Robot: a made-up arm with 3 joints. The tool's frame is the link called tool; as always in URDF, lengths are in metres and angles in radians. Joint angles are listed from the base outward. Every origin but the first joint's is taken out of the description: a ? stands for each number. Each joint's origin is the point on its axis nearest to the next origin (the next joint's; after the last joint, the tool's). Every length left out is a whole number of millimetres.
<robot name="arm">
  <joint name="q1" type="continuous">
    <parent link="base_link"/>
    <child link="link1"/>
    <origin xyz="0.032 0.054 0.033" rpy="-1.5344 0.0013 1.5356"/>
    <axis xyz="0 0 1"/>
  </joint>
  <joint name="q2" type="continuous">
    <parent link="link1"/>
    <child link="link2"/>
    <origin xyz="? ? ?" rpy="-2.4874 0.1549 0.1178"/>
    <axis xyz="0 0 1"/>
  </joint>
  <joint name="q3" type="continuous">
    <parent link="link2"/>
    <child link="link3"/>
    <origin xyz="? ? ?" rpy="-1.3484 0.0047 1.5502"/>
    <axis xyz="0 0 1"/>
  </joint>
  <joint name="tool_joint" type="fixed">
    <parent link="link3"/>
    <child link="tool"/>
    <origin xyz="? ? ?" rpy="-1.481 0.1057 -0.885"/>
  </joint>
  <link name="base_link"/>
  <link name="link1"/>
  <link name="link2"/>
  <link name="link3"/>
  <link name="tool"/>
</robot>
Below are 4 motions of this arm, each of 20 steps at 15 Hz.
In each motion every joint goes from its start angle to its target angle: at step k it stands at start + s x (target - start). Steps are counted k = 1, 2, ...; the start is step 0. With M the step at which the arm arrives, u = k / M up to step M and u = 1 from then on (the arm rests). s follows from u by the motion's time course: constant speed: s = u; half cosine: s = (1 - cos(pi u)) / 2; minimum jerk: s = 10 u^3 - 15 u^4 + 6 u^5.
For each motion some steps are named. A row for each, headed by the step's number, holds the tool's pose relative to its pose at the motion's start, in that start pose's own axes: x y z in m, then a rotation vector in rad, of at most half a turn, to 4 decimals.
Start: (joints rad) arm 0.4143 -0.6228 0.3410
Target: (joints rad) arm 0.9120 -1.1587 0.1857
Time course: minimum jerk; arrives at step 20
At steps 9, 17, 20:
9: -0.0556 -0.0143 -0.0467 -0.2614 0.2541 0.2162
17: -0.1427 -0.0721 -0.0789 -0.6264 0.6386 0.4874
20: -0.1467 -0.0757 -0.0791 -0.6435 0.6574 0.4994

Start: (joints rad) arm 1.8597 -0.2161 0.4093
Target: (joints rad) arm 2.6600 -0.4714 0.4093
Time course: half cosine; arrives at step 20
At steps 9, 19, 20:
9: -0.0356 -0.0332 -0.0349 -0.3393 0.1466 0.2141
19: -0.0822 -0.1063 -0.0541 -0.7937 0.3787 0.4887
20: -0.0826 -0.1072 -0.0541 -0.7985 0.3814 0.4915

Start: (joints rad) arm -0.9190 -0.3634 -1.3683
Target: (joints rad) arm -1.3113 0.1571 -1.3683
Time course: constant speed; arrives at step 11
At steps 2, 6, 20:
2: -0.0081 0.0158 0.0089 0.0817 -0.0343 0.1295
6: -0.0311 0.0415 0.0282 0.2473 -0.0907 0.3900
20: -0.0687 0.0598 0.0533 0.4587 -0.1371 0.7172

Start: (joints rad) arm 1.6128 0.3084 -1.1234
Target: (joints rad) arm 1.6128 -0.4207 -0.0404
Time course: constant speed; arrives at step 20
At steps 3, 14, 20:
3: 0.0228 -0.0106 0.0061 -0.1142 -0.1296 -0.0252
14: 0.0864 -0.0315 0.0474 -0.5689 -0.5729 0.0243
20: 0.1087 -0.0229 0.0701 -0.8188 -0.7829 0.1505

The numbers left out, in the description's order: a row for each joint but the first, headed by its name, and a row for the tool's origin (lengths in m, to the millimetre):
q2: -0.005 0.052 0
q3: 0.088 0.078 0
tool: -0.056 -0.151 0

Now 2 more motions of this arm.
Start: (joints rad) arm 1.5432 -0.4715 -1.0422
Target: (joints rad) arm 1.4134 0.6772 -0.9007
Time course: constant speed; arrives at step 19
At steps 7, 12, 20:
7: -0.0051 0.0331 0.0507 0.3977 -0.1806 0.1890
12: -0.0163 0.0420 0.0914 0.6903 -0.3008 0.3112
20: -0.0373 0.0312 0.1456 1.1134 -0.4521 0.4617

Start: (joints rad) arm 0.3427 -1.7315 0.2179
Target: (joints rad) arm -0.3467 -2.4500 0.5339
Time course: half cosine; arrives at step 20
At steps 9, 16, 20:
9: 0.0331 0.0055 0.0448 -0.1057 -0.2736 0.1096
16: 0.0576 0.0070 0.1005 -0.2648 -0.5716 0.2062
20: 0.0607 0.0066 0.1114 -0.3009 -0.6269 0.2219

